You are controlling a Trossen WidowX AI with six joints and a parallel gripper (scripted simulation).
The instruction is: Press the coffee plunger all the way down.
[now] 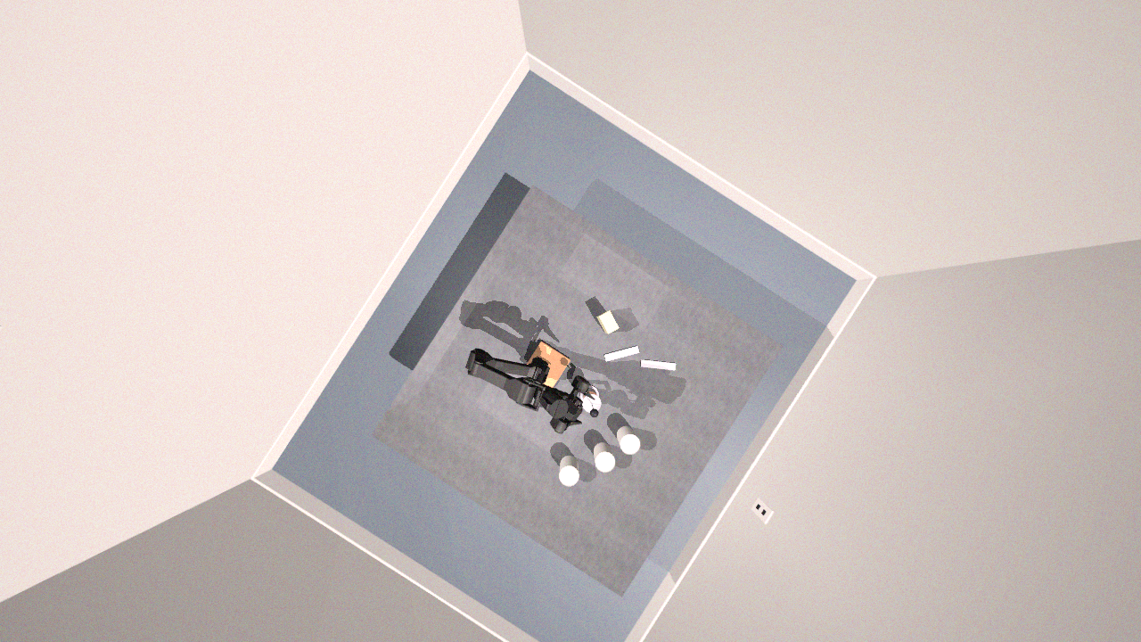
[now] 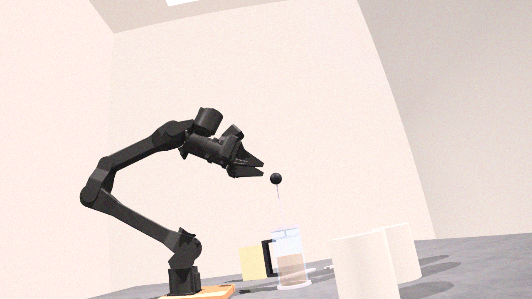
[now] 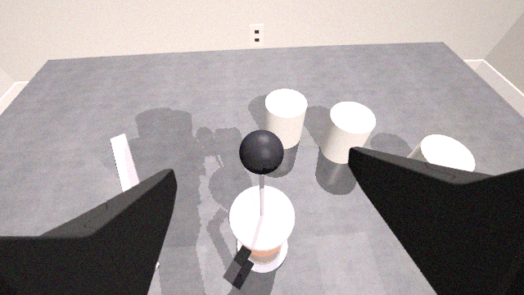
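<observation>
Now: the glass coffee press 10 mm ahead of my gripper tip, 10 mm to the left of it and 160 mm below it.
</observation>
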